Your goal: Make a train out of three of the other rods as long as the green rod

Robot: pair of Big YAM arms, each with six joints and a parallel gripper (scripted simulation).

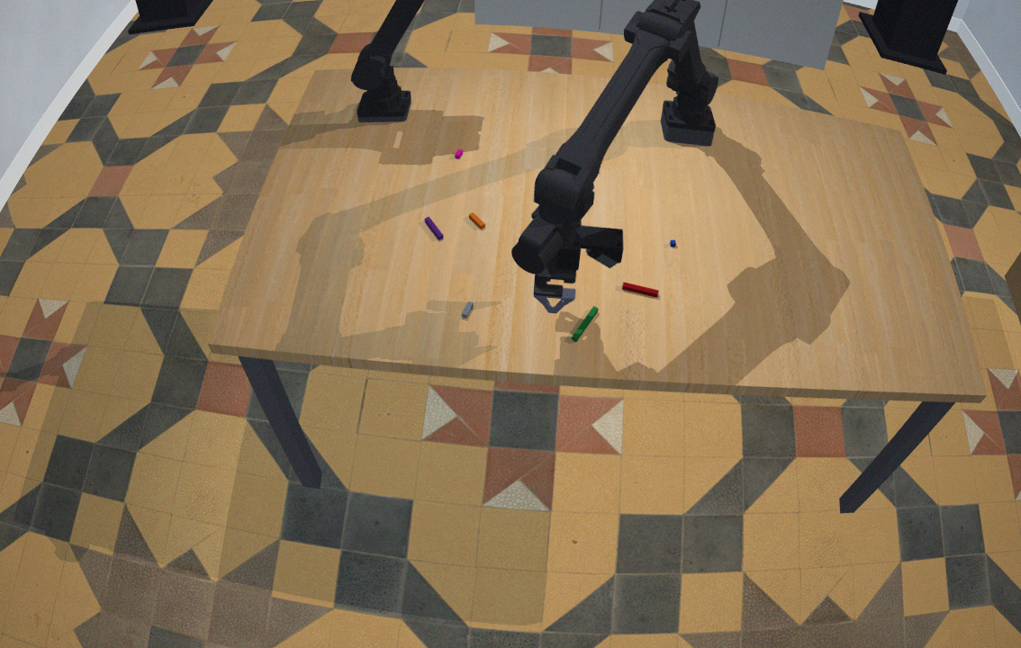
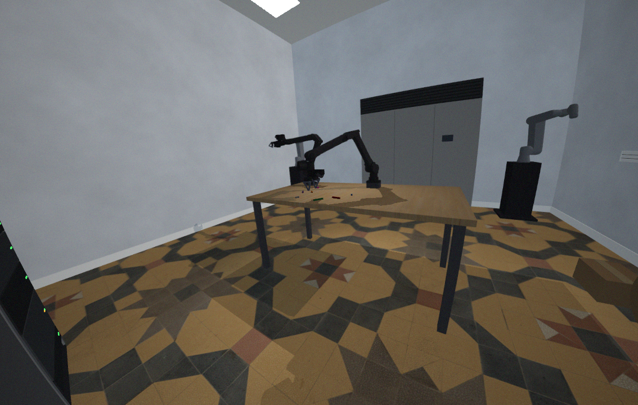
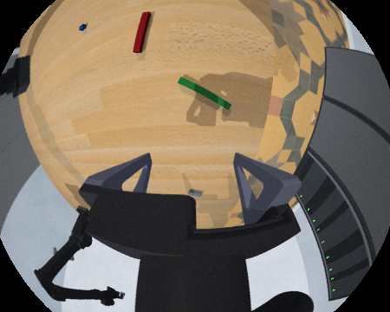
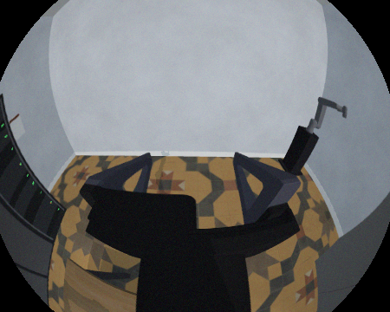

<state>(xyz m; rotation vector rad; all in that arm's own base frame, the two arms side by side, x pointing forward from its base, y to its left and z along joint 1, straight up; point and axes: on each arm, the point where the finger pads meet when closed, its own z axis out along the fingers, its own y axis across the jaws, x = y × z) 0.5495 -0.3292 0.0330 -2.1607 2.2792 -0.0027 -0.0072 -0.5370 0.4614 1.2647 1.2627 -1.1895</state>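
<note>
Right now the blue rod is 20 cm behind my left hand, 24 cm to the left of it and 8 cm below it. Round my left hand: green rod 2 cm ahead, 6 cm to the left, 8 cm below; then grey rod 1 cm ahead, 15 cm to the right, 8 cm below; then red rod 7 cm behind, 16 cm to the left, 8 cm below.
</note>
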